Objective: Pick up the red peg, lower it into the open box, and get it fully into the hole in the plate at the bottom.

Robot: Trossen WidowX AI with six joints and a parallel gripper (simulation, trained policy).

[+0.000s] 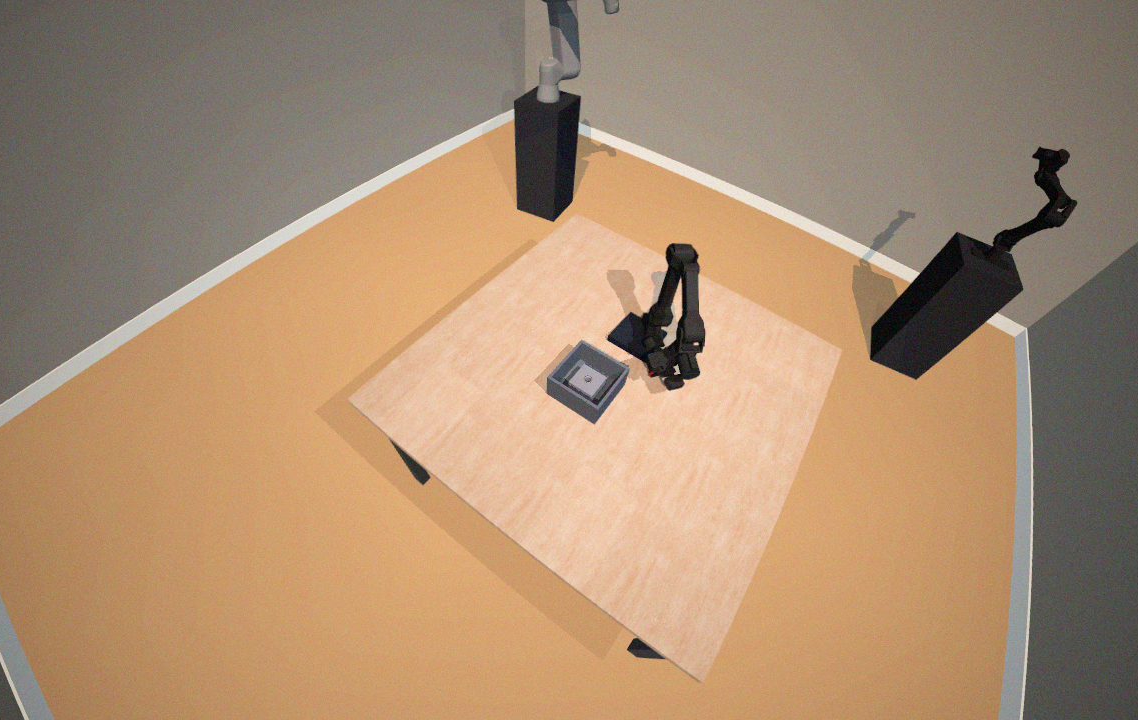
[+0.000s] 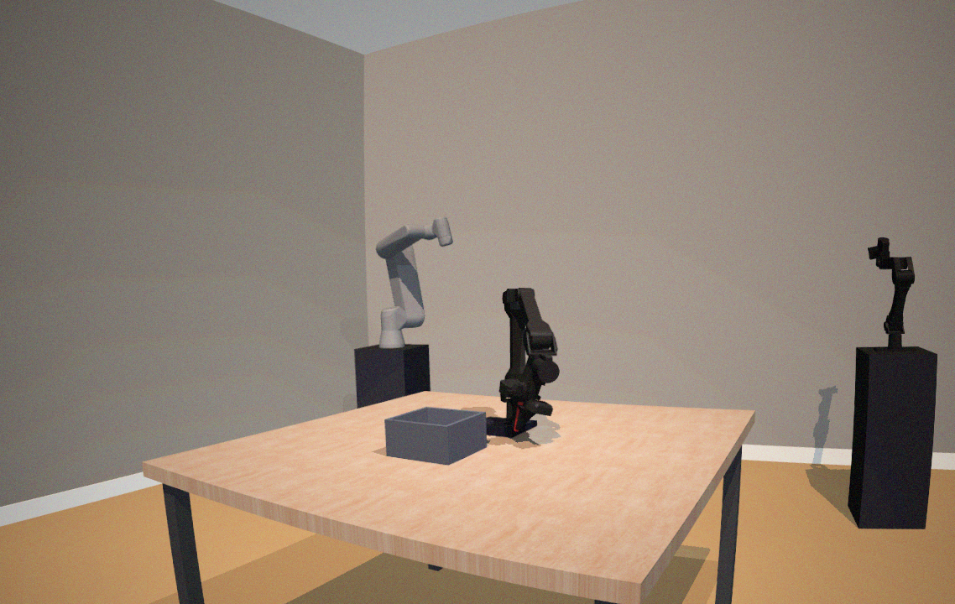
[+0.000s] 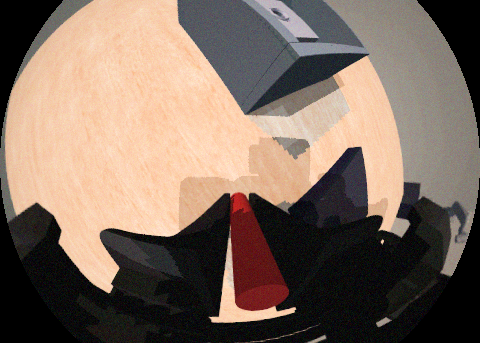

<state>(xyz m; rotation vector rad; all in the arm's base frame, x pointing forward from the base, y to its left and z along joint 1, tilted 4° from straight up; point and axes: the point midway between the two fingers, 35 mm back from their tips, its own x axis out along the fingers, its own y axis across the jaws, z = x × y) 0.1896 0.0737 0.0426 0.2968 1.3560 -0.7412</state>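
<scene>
My gripper tip is now 130 mm short of the light plate and 170 mm to the left of it. Round my gripper tip: red peg (10 mm to the left, 30 mm above); grey box (130 mm ahead, 170 mm to the right, 20 mm below).
</scene>
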